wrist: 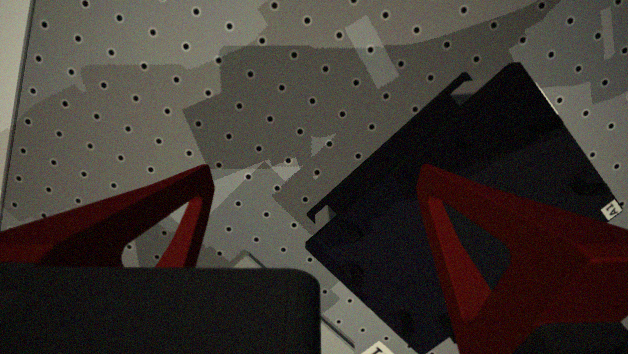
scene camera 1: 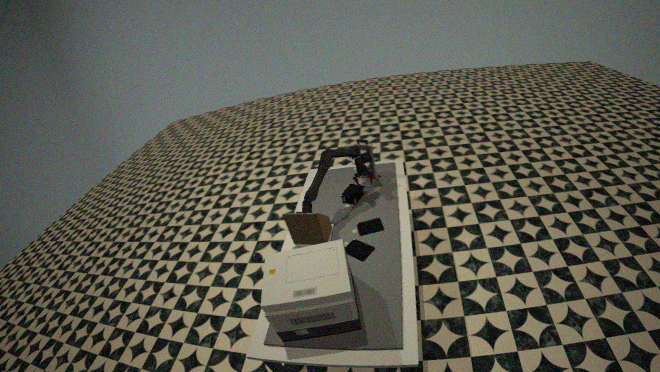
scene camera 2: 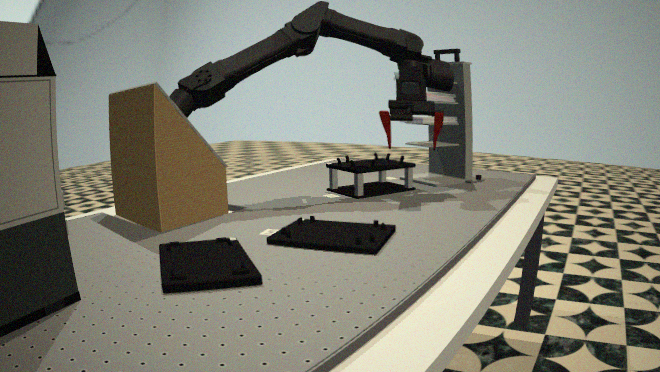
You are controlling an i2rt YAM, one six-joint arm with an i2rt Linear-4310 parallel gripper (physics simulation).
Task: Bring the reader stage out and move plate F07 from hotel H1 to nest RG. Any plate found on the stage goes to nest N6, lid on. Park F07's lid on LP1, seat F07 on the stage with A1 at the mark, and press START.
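Frame: origin at the arm's base, x left, y down, z back, level; centimetres.
Seen in the pictures: gripper, fingertip midpoint: [wrist: 315, 176] [scene camera 1: 365, 185] [scene camera 2: 412, 148]; arm's base, origin of the base link: [scene camera 1: 306, 215] [scene camera 2: 164, 125].
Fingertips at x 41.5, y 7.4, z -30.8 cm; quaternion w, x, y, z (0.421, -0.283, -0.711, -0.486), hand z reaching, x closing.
Note:
Pixels of each thing's top centre, then the offset from my fingertips to it. "spot": a spot on its surface instead. Level surfaces: height alone.
- raised black nest, middle of its top: [wrist: 477, 241] [scene camera 2: 371, 156] [scene camera 1: 352, 189] dx -0.6, dy +2.3, dz +10.4 cm
- white reader, middle of its top: [scene camera 1: 303, 270] dx -98.1, dy -21.2, dz +10.8 cm
- white label marked A1, surface spot: [wrist: 611, 210] spot: dx -6.2, dy +3.9, dz +17.9 cm
- perforated table top, its level: dy +9.9 cm
- pale rim, surface spot: [scene camera 2: 430, 310] spot: dx -46.1, dy +11.2, dz -30.3 cm
My gripper [scene camera 2: 412, 148] [wrist: 315, 176] is open and empty, pointing down above the far side of the raised black nest [scene camera 2: 371, 165] [wrist: 380, 220] [scene camera 1: 352, 194], with one finger over it in the wrist view. The grey hotel tower [scene camera 2: 467, 120] stands just behind the gripper; pale plates [scene camera 2: 446, 98] lie on its shelves, partly hidden by the wrist, their labels unreadable. Two low black nests [scene camera 2: 332, 236] [scene camera 2: 210, 265] lie empty nearer scene camera 2; their labels are too small to read. The white reader [scene camera 1: 307, 275] [scene camera 2: 25, 150] shows no stage outside it. The START button does not show.
A brown wedge-shaped box [scene camera 1: 307, 229] [scene camera 2: 132, 160] stands between the reader and the arm base. A white label marked A1 [wrist: 611, 210] sits at the raised nest's corner. The perforated table top [scene camera 2: 300, 320] has a pale rim [scene camera 2: 430, 310] along its edge.

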